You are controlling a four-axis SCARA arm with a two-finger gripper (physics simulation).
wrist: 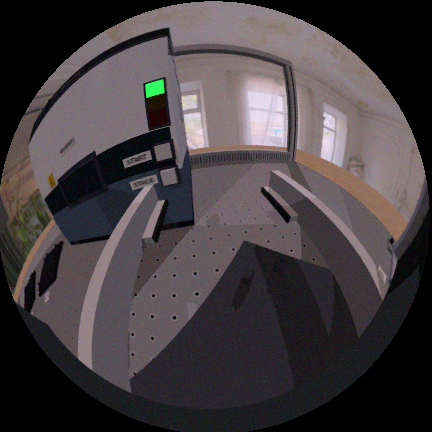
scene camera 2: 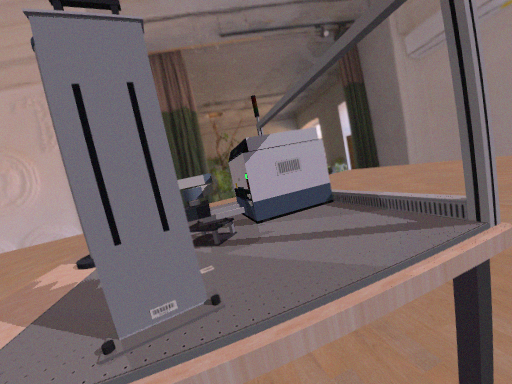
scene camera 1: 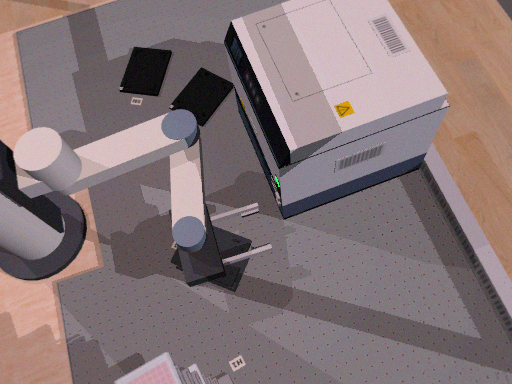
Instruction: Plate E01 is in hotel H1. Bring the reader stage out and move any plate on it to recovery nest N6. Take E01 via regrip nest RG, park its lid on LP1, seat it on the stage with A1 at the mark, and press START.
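Places are measured from the arm's base along level axes (x ahead, y left, z up), in metres.
Where they show: gripper, fingertip midpoint: [wrist: 214, 184] [scene camera 2: 241, 207] [scene camera 1: 264, 226]; arm's base, link origin: [scene camera 1: 41, 234].
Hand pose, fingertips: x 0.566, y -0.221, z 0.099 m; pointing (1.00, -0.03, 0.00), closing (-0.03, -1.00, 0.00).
Note:
Things, the pixels of their top centre, and the offset from my fingertips. "*": a spot on its surface instead.
- white reader, top centre: [scene camera 1: 330, 55] [wrist: 112, 86] [scene camera 2: 267, 140] 0.237 m ahead, 0.212 m left, 0.265 m up
- START button, top centre: [wrist: 162, 143] 0.054 m ahead, 0.048 m left, 0.040 m up
- STAGE button, top centre: [wrist: 167, 168] 0.054 m ahead, 0.048 m left, 0.008 m up
- dark door panel, top centre: [wrist: 73, 171] 0.053 m ahead, 0.207 m left, 0.057 m up
- dark raised nest, top centre: [scene camera 1: 210, 249] [scene camera 2: 206, 221] 0.140 m back, 0.006 m right, 0.016 m down
- Black nest N6, top centre: [scene camera 1: 144, 68] 0.172 m back, 0.623 m left, 0.068 m down
- black nest, top centre: [scene camera 1: 201, 93] [wrist: 45, 262] 0.038 m back, 0.471 m left, 0.066 m down
- H1 label, surface spot: [scene camera 1: 237, 363] * 0.163 m back, 0.263 m right, 0.086 m down
- stack with a pink top, surface spot: [scene camera 1: 155, 372] * 0.242 m back, 0.284 m right, 0.343 m up
- grey frame post, surface spot: [scene camera 2: 470, 110] * 0.438 m ahead, 0.489 m right, 0.159 m up
The white reader [scene camera 1: 325, 55] [scene camera 2: 287, 167] [wrist: 105, 100] shows a green light, a START button [wrist: 163, 151] and a STAGE button [wrist: 169, 176]. Its stage does not show outside; a dark door panel [wrist: 83, 178] covers the front opening. My gripper [scene camera 1: 256, 228] [wrist: 214, 184] is open and empty, with its fingers pointing towards the reader's button corner, a little apart from it. In the wrist view the left fingertip overlaps the STAGE label. A dark raised nest [scene camera 1: 236, 281] [wrist: 215, 350] is under the gripper. Hotel H1 [scene camera 2: 120, 175] is a tall grey tower; plate E01 cannot be made out.
Black nest N6 [scene camera 1: 146, 71] lies by its label [scene camera 1: 136, 101], with another black nest [scene camera 1: 202, 95] close to the reader front. The H1 label [scene camera 1: 237, 363] lies beside a stack with a pink top [scene camera 1: 155, 372]. A grey frame post [scene camera 2: 470, 110] stands at the table corner.

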